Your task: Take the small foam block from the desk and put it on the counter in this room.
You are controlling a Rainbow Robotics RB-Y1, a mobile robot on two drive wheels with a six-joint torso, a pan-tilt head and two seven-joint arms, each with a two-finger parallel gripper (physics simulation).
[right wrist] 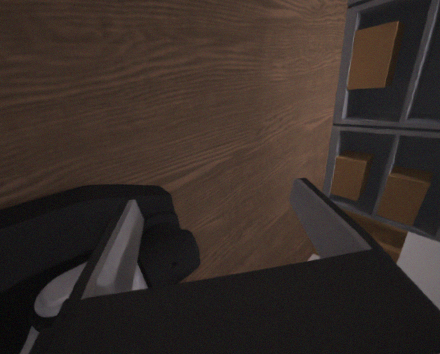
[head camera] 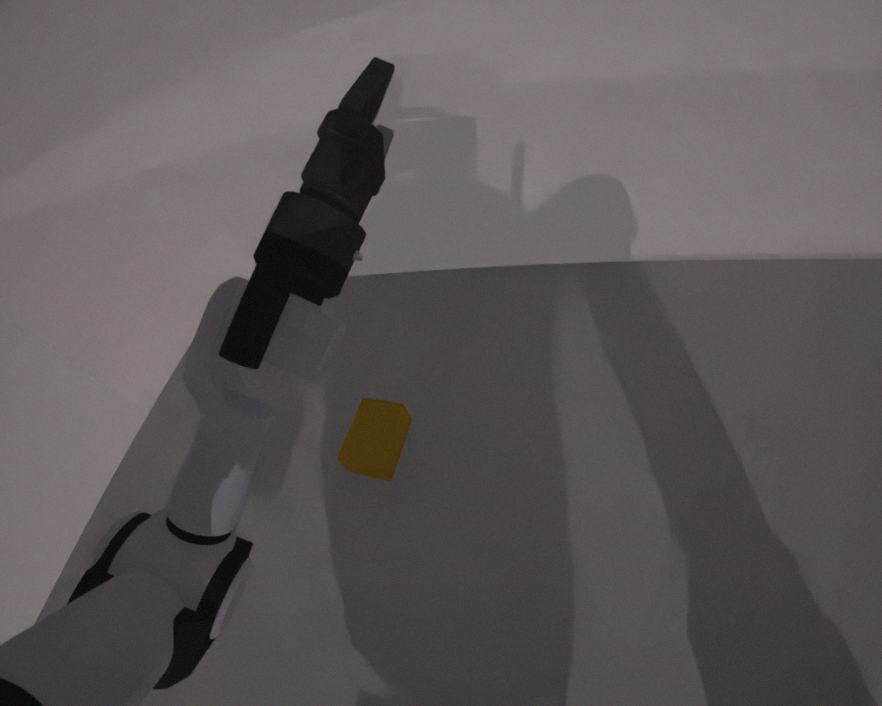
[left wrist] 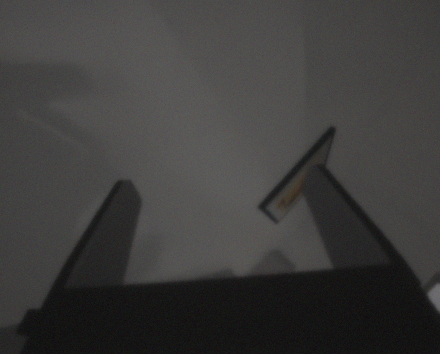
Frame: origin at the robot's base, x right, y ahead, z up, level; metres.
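Seen in the pictures: left gripper, fingertip midpoint: (head camera: 385, 100) (left wrist: 220, 183); right gripper, fingertip midpoint: (right wrist: 218, 199).
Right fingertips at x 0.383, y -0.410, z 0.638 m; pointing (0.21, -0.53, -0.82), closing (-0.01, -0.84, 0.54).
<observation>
A point is followed by its place in that frame.
The small foam block, a yellow box (head camera: 374, 439) @(x -0.200, y 0.338, z 0.995 m), lies on the grey desk top (head camera: 456, 353) @(x -0.128, y 0.508, z 0.950 m) in the head camera, to the right of the left forearm and not touching it. My left gripper (head camera: 386, 99) @(x -0.159, y 0.577, z 1.291 m) (left wrist: 220, 183) @(x -0.159, y 0.577, z 1.291 m) is open and empty. It points away from the block, toward the wall beyond the desk's far edge. My right gripper (right wrist: 218, 199) @(x 0.383, y -0.410, z 0.639 m) is open and empty above a wooden floor (right wrist: 200, 90) @(x 0.477, y -0.846, z 0.000 m). The counter cannot be made out in these views.
A pale wall (head camera: 735, 161) @(x 0.302, y 0.760, z 1.117 m) stands beyond the desk, with the robot's shadow on it. A framed picture (left wrist: 295, 182) @(x 0.621, y 0.752, z 1.493 m) shows behind one left finger. In the right wrist view, a grey shelf unit (right wrist: 380, 125) @(x 0.116, y -2.405, z 0.388 m) holds brown boxes, and the robot's black base (right wrist: 167, 255) @(x 0.060, y -0.448, z 0.328 m) shows low at left.
</observation>
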